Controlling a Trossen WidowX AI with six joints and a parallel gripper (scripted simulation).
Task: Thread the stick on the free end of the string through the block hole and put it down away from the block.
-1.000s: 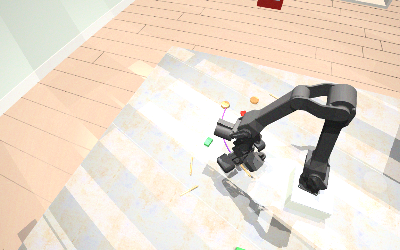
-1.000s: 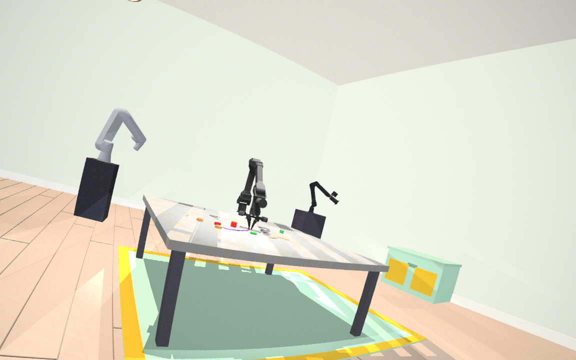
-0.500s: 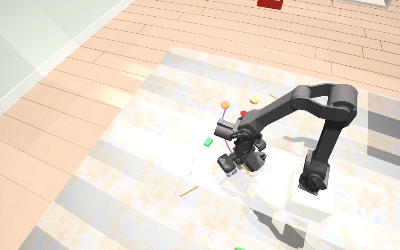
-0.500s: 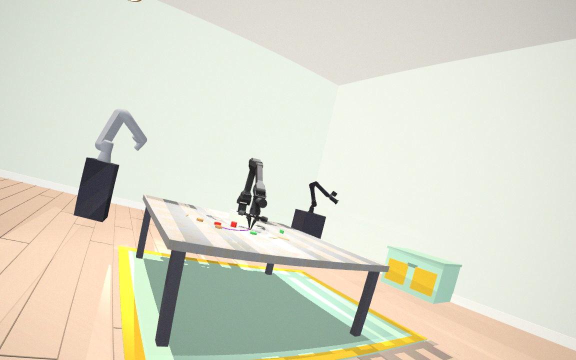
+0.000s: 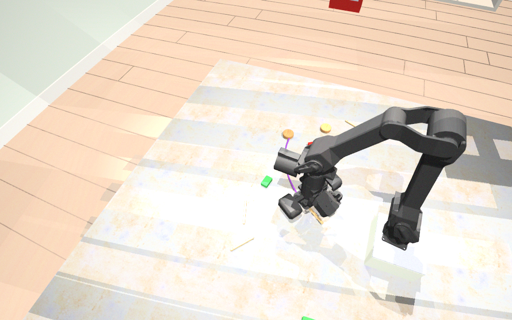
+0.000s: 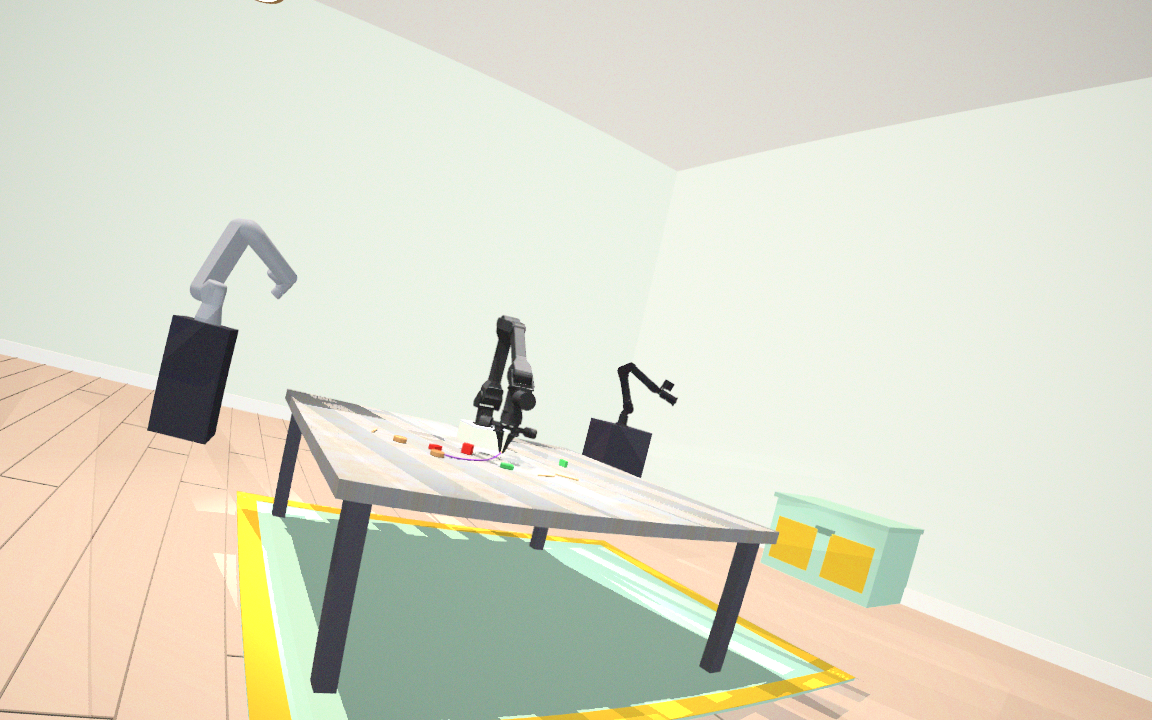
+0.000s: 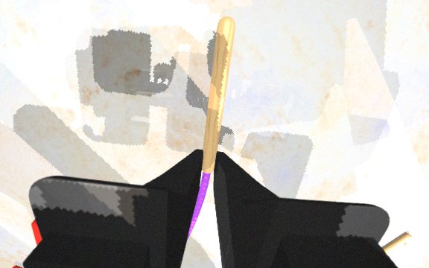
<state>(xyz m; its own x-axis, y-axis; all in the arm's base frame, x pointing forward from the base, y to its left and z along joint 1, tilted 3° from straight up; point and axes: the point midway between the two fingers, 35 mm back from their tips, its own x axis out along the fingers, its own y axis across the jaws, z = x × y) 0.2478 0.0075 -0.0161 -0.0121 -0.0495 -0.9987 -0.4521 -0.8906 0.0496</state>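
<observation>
The red wooden block lies 20 mm ahead of my gripper tip, 120 mm to the right of it and 10 mm below it. From my gripper tip the other things lie so: flat red block (80 mm ahead, 230 mm to the right, 10 mm below); then green block (150 mm ahead, 30 mm to the right, 10 mm below); then thin wooden stick (10 mm behind, 10 mm to the left).
</observation>
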